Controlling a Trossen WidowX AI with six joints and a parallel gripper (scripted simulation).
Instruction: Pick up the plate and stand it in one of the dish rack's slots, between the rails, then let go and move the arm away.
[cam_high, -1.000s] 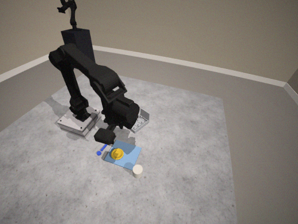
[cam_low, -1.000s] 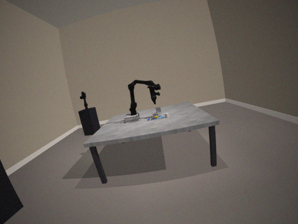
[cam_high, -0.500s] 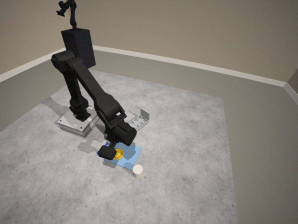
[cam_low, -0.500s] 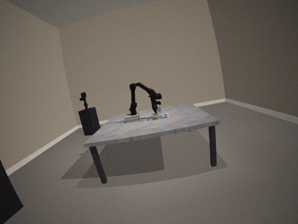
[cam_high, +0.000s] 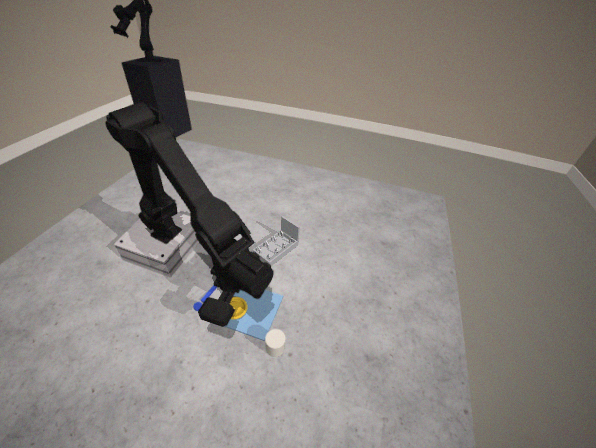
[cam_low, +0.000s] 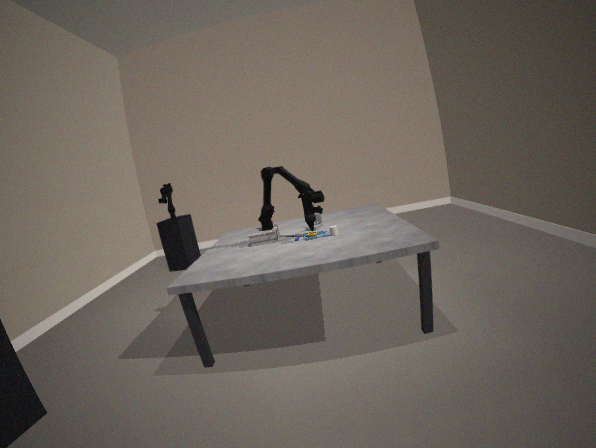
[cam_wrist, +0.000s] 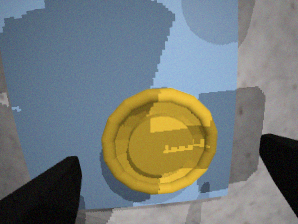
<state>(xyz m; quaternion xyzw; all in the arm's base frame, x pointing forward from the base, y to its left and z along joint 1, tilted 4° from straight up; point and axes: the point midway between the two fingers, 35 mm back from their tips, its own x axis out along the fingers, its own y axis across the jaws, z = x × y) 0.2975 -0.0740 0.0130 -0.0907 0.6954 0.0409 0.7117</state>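
Right now my gripper tip is 30 mm above the yellow plate and 10 mm past it. The rest, counted from my gripper tip: white cylinder (130 mm ahead, 30 mm to the right, 20 mm below); light blue mat (40 mm below, 20 mm to the left, 10 mm ahead); grey dish rack (240 mm to the left, 20 mm below, 20 mm behind).
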